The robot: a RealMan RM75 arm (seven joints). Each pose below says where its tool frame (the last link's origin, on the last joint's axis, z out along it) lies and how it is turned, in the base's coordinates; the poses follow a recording.
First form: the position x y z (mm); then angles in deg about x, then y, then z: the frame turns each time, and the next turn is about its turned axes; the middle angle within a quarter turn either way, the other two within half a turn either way.
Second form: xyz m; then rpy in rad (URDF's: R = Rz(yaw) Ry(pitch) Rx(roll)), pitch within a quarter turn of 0, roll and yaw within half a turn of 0. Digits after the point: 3 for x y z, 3 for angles.
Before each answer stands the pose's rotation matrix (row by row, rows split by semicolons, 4 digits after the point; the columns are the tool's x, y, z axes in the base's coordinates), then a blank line. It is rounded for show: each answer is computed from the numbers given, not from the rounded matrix.
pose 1, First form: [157, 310, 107, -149.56, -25.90, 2.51]
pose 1, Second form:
0.8987 -0.0394 -0.4368; 0.1833 -0.8710 0.4557; -0.3984 -0.4897 -0.7756

[0.157, 0.310, 0.107, -2.578, 0.410, 0.201]
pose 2, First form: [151, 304, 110, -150.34, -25.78, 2.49]
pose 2, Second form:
0.8996 -0.0391 -0.4349; 0.1773 -0.8775 0.4456; -0.3991 -0.4780 -0.7825

[0.151, 0.304, 0.110, -2.593, 0.411, 0.195]
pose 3, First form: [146, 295, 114, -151.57, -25.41, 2.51]
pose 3, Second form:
0.9024 -0.0396 -0.4291; 0.1656 -0.8875 0.4300; -0.3978 -0.4591 -0.7943

[0.146, 0.295, 0.114, -2.618, 0.409, 0.181]
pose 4, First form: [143, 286, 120, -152.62, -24.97, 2.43]
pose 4, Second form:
0.9057 -0.0384 -0.4221; 0.1563 -0.8954 0.4169; -0.3940 -0.4436 -0.8050

[0.143, 0.286, 0.120, -2.638, 0.405, 0.171]
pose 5, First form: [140, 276, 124, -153.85, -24.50, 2.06]
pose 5, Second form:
0.9094 -0.0327 -0.4147; 0.1504 -0.9036 0.4010; -0.3878 -0.4271 -0.8168

[0.140, 0.276, 0.124, -2.660, 0.398, 0.164]
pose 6, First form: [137, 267, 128, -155.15, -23.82, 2.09]
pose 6, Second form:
0.9142 -0.0334 -0.4039; 0.1365 -0.9130 0.3844; -0.3816 -0.4066 -0.8301

[0.137, 0.267, 0.128, -2.686, 0.391, 0.148]
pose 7, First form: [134, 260, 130, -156.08, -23.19, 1.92]
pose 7, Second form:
0.9187 -0.0308 -0.3938; 0.1289 -0.9189 0.3727; -0.3733 -0.3932 -0.8403

[0.134, 0.260, 0.130, -2.704, 0.383, 0.139]
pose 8, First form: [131, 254, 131, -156.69, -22.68, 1.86]
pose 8, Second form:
0.9222 -0.0299 -0.3856; 0.1227 -0.9228 0.3651; -0.3668 -0.3840 -0.8474

[0.131, 0.254, 0.131, -2.716, 0.376, 0.132]
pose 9, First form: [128, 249, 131, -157.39, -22.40, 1.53]
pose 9, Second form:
0.9242 -0.0247 -0.3811; 0.1218 -0.9267 0.3554; -0.3619 -0.3749 -0.8535

[0.128, 0.249, 0.131, -2.728, 0.370, 0.131]
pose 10, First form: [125, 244, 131, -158.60, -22.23, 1.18]
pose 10, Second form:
0.9255 -0.0191 -0.3783; 0.1188 -0.9337 0.3378; -0.3597 -0.3575 -0.8619

[0.125, 0.244, 0.131, -2.748, 0.368, 0.128]
